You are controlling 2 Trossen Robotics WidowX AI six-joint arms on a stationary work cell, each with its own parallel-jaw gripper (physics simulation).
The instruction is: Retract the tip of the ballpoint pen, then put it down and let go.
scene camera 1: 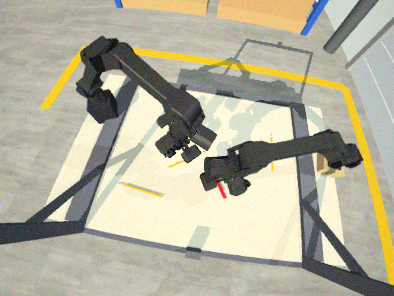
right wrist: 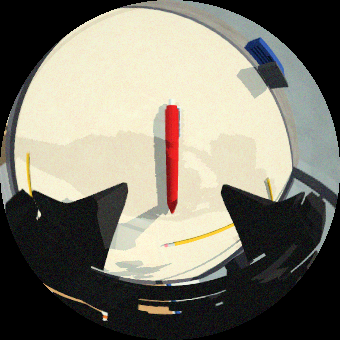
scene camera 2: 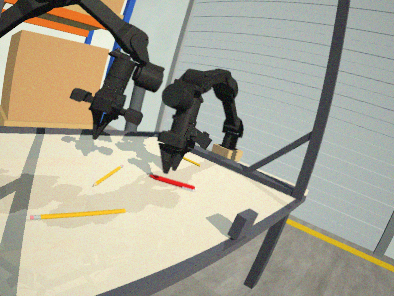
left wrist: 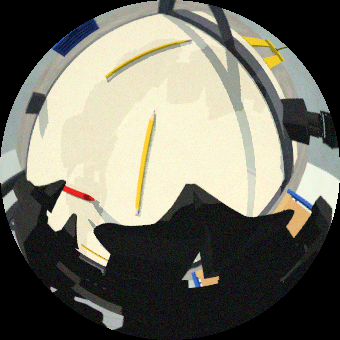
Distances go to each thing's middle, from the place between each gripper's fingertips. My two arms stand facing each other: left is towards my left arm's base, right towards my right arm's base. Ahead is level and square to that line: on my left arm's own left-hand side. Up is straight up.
Labels:
I see the red ballpoint pen [right wrist: 172,112] 200 mm to the right of my left hand, 100 mm behind it and 80 mm below it.
The red ballpoint pen lies 1 cm behind my right hand, 1 cm to the right of it and 2 cm below it.

